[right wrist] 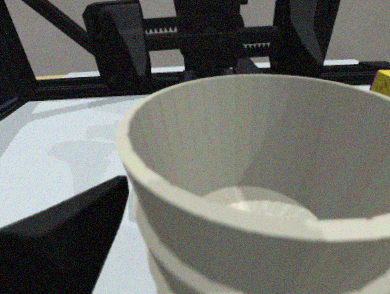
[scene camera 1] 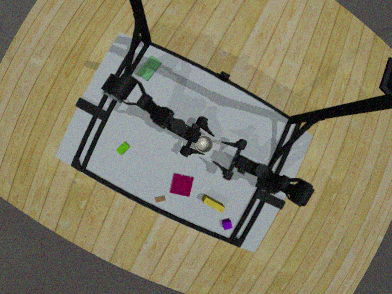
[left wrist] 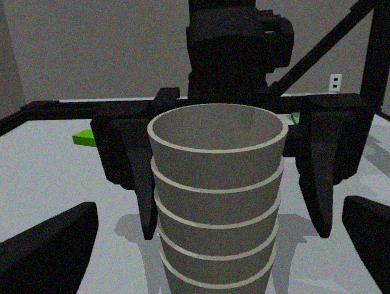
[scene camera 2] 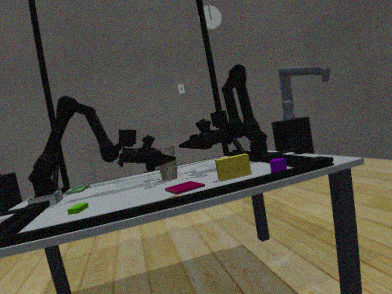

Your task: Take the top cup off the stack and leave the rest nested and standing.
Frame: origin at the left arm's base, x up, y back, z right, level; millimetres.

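Seen in the pictures: left gripper, fingertip midpoint: (right wrist: 232, 78) (scene camera 1: 217, 151) (left wrist: 220, 210) (scene camera 2: 181, 146); right gripper, fingertip midpoint: (right wrist: 220, 183) (scene camera 1: 209, 145) (left wrist: 235, 234) (scene camera 2: 174, 157); left arm's base, link origin: (right wrist: 209, 75) (scene camera 2: 260, 154); right arm's base, link origin: (scene camera 2: 45, 194).
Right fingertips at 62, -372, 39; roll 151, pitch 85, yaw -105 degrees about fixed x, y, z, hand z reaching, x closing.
Pixels of each thing's top centre, then the offset from my right fingertips to it, as dx, dy, dz. "*": a spot on its surface instead.
- crimson square, surface spot: (scene camera 2: 185, 187) (scene camera 1: 179, 189) * -75, -34, -253
- yellow block, top centre: (scene camera 2: 231, 156) (scene camera 1: 214, 205) -14, +142, -246
- purple cube, top centre: (scene camera 2: 277, 159) (scene camera 1: 227, 225) -44, +264, -327
- small brown block, top centre: (scene camera 1: 160, 199) -76, -101, -338
- lime block, top centre: (left wrist: 93, 134) (scene camera 2: 77, 205) (scene camera 1: 122, 148) -68, -367, -183
- green tile, top centre: (scene camera 2: 78, 188) (scene camera 1: 149, 67) -74, -424, +236
- black frame, surface spot: (scene camera 1: 160, 201) * -74, -95, -347
The stack of nested beige cups (scene camera 1: 204, 144) (scene camera 2: 169, 170) (left wrist: 217, 175) (right wrist: 240, 255) stands upright near the table's middle, with several rims one above another in the left wrist view. The top cup is seated in the stack. My right gripper (scene camera 1: 208, 144) (scene camera 2: 174, 159) is open and empty, with its fingers on either side of the stack; in its wrist view one finger shows and the other is hidden. My left gripper (scene camera 1: 217, 151) (scene camera 2: 181, 145) (left wrist: 220, 210) is open and empty, at the right of the stack in scene camera 1, its fingers pointing towards the cups.
A crimson square (scene camera 1: 181, 184) (scene camera 2: 185, 187), a yellow block (scene camera 1: 213, 203) (scene camera 2: 233, 167), a purple cube (scene camera 1: 227, 224) (scene camera 2: 278, 165), a small brown block (scene camera 1: 160, 199), a lime block (scene camera 1: 123, 148) (scene camera 2: 78, 208) and a green tile (scene camera 1: 149, 68) lie on the table. A black frame (scene camera 1: 160, 204) edges it.
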